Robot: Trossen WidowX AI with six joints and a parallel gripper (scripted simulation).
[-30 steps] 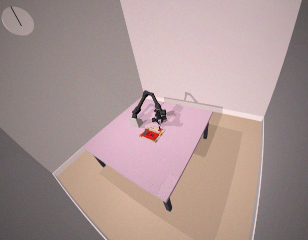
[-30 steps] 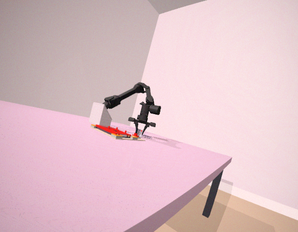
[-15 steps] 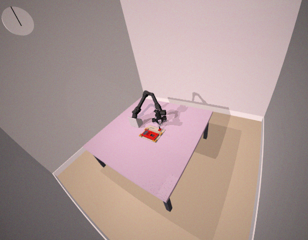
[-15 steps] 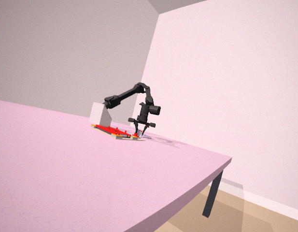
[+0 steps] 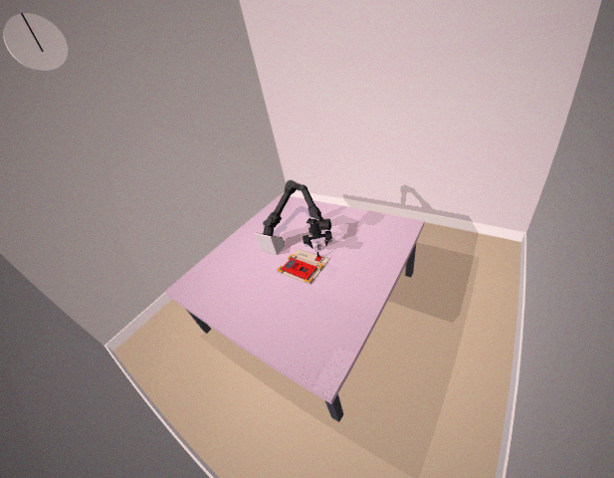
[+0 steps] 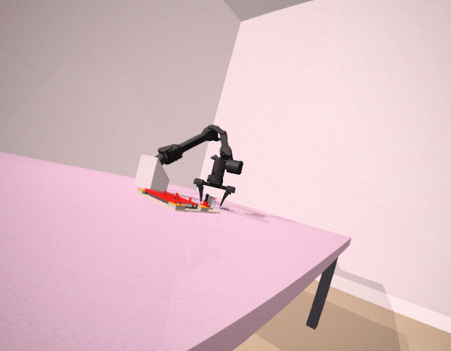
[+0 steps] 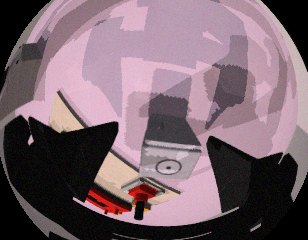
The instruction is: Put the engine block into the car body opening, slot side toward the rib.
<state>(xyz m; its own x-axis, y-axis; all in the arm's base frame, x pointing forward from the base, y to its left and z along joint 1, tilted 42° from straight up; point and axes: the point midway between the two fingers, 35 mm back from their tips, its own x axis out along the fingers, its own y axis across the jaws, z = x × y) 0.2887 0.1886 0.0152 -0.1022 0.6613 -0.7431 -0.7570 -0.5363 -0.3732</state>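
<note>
The engine block lies 1 cm above my gripper tip.
</note>
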